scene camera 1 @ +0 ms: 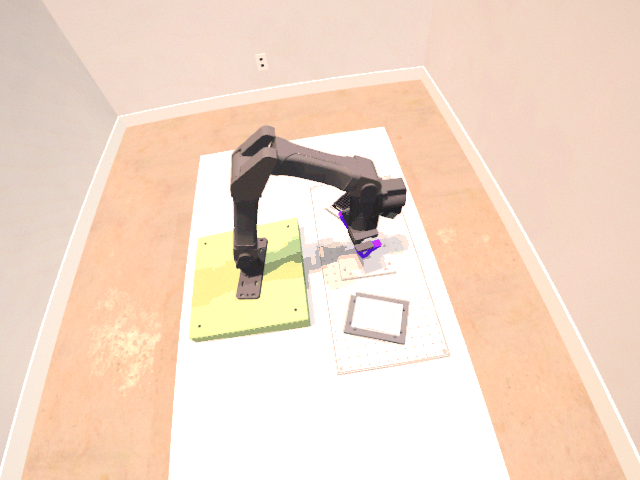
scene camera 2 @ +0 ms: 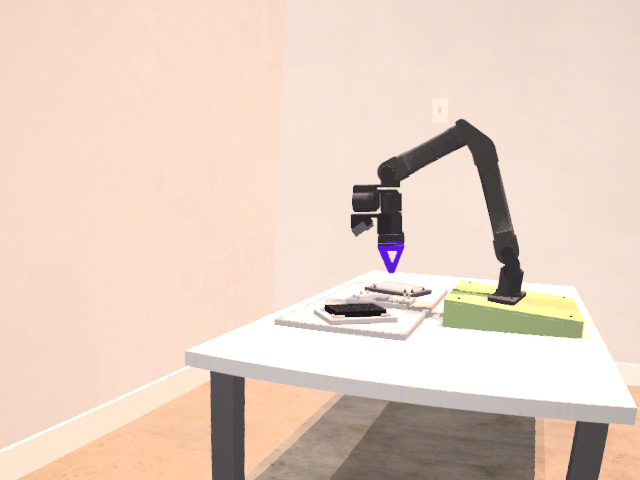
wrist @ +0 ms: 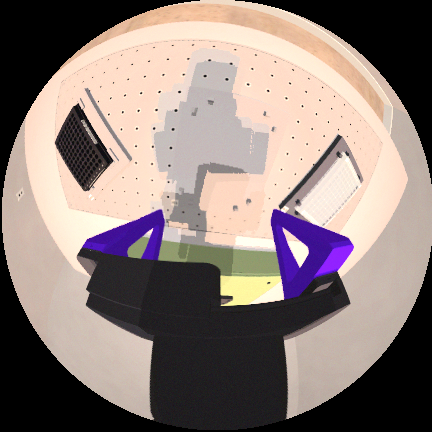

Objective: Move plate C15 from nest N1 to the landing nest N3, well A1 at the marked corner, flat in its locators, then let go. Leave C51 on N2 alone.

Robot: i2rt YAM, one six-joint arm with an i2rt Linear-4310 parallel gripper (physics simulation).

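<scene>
A black plate (scene camera 1: 341, 202) (scene camera 2: 355, 310) (wrist: 82, 150) lies in a white nest at one end of the board. A white plate (scene camera 1: 377, 315) (wrist: 330, 190) lies in a dark grey nest (scene camera 1: 404, 322) (wrist: 320, 172) at the other end. No plate shows in the pale middle nest (scene camera 1: 356, 272) (wrist: 230, 195), which has small locators and is partly in shadow. The plate and nest labels and the corner mark cannot be read. My gripper (scene camera 1: 357, 246) (scene camera 2: 391, 270) (wrist: 217, 214), with purple fingers, is open and empty, pointing down high above the middle nest area.
The nests stand on a perforated board (scene camera 1: 336, 351) (scene camera 2: 405, 334) (wrist: 135, 100). The arm's base is on a thick yellow-green block (scene camera 1: 222, 310) (scene camera 2: 491, 317) (wrist: 250, 262) beside the board. The arm arches over the table and shades the middle of the board.
</scene>
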